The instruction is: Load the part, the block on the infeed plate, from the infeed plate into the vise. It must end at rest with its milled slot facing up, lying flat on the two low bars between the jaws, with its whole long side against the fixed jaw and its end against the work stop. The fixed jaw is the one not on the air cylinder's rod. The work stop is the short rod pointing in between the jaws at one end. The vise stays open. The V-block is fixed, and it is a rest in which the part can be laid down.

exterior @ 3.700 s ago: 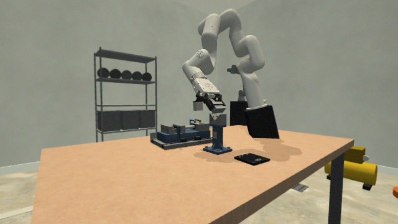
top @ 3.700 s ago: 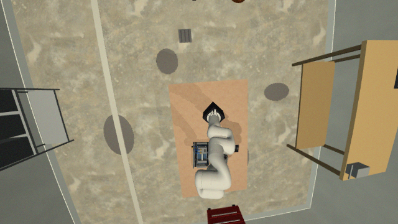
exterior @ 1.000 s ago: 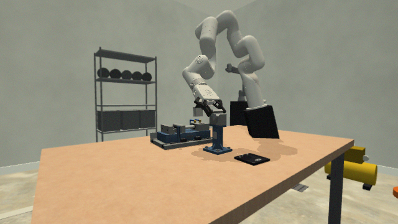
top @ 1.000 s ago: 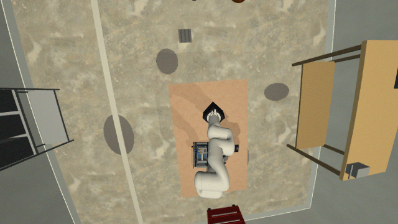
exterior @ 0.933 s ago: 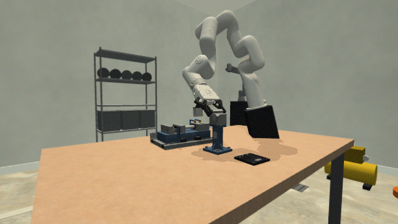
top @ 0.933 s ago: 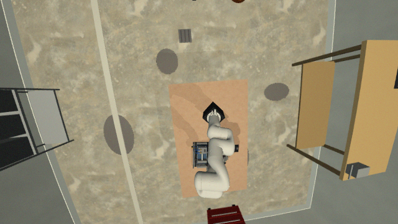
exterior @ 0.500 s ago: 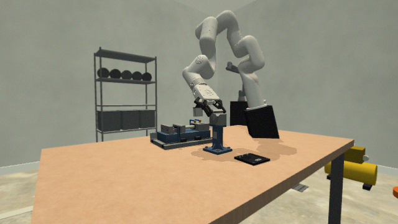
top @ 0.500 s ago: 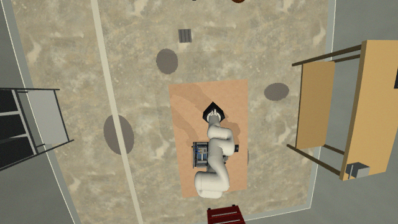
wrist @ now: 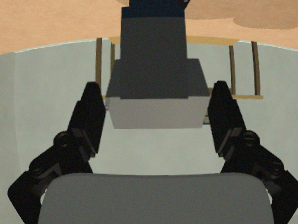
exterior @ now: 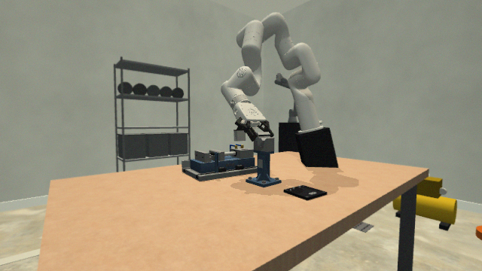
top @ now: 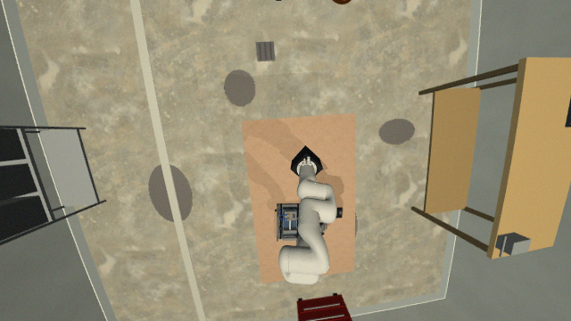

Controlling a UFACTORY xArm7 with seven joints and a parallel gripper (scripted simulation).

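Right now my hand is 10 mm to the right of the grey block and 10 mm above it. Round my hand: work stop: 90 mm ahead, 180 mm to the right, 80 mm below; then grey V-block: 30 mm to the left, 30 mm below; then cylinder rod: 210 mm to the right, 90 mm below.
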